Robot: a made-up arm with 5 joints.
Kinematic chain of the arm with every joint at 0, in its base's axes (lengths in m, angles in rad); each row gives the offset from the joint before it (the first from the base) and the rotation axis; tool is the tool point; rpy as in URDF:
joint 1: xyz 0 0 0.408 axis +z
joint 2: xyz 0 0 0 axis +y
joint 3: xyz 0.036 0 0.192 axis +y
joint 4: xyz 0.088 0 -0.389 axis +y
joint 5: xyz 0.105 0 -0.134 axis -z
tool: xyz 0 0 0 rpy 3.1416 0 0
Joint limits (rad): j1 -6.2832..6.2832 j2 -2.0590..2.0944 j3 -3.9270..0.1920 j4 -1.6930..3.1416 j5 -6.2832..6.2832
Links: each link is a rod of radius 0.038 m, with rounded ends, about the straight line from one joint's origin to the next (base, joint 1, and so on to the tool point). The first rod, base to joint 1, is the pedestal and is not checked.
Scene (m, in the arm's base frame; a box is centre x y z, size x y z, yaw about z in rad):
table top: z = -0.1
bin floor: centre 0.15 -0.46 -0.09 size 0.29 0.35 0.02 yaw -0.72
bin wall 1: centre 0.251 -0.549 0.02 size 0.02 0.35 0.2 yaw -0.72
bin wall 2: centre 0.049 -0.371 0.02 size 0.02 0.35 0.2 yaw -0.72
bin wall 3: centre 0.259 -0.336 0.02 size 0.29 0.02 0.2 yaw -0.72
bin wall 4: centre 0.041 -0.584 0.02 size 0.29 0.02 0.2 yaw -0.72
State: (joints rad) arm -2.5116 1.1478 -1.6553 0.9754 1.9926
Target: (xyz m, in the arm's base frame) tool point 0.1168 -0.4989 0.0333
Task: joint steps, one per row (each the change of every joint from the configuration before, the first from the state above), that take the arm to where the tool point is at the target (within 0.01 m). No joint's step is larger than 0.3 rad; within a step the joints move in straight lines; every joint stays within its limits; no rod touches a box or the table.
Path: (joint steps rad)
1: 0.0803 -0.1573 -0.0152 -0.0766 -0.0154
2: 0.0803 -0.1572 -0.0153 -0.0766 -0.0155
3: 0.2525 -0.0778 0.0567 0.1656 0.0077
4: 0.2526 -0.0777 0.0567 0.1655 0.0078
5: 0.2525 -0.0778 0.0566 0.1656 0.0077
6: 0.2526 -0.0777 0.0567 0.1656 0.0077
7: 0.0000 0.2613 -0.0882 -0.2289 0.0000
8: 0.0000 0.2614 -0.0882 -0.2289 0.0000

